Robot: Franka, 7 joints.
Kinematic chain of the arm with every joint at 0, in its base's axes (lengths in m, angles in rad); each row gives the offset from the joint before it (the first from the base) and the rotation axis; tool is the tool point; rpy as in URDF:
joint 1: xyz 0 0 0.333 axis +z
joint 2: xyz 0 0 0 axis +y
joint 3: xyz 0 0 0.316 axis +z
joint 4: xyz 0.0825 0 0 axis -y
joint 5: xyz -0.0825 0 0.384 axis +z
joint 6: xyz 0 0 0 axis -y
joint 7: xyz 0.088 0 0 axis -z
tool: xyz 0 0 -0.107 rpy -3.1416 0 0
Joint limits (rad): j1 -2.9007..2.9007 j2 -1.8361..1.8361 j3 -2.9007..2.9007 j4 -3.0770..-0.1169 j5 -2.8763..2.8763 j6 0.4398..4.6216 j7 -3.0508..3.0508
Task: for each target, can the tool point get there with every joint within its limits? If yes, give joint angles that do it. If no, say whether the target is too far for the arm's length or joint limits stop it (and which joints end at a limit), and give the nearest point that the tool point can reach.
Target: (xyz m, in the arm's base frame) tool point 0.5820 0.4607 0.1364
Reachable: yes | joints 0.8220 1.2452 0.0179 -1.0298 1.4440 3.5181 -1.3115
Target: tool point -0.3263 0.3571 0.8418
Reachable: yes | joints 1.1057 -0.0828 0.8740 -1.2809 -1.7893 3.6447 -1.8846
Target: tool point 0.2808 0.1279 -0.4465
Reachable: no: joint limits stop it (at a limit: joint 2) | nearest point 0.2776 0.1264 -0.3603 | short by 0.086 m
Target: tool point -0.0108 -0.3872 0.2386
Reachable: yes | joints 0.1400 1.4679 -1.5952 -2.7436 -1.1759 3.3094 2.1063
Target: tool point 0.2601 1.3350 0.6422
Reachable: no: too far | nearest point 0.1600 0.8211 0.5232 | short by 0.537 m
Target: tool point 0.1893 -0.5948 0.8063
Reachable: yes | joints -0.2003 0.3840 -1.3939 -1.2601 1.3362 2.4024 -2.4701
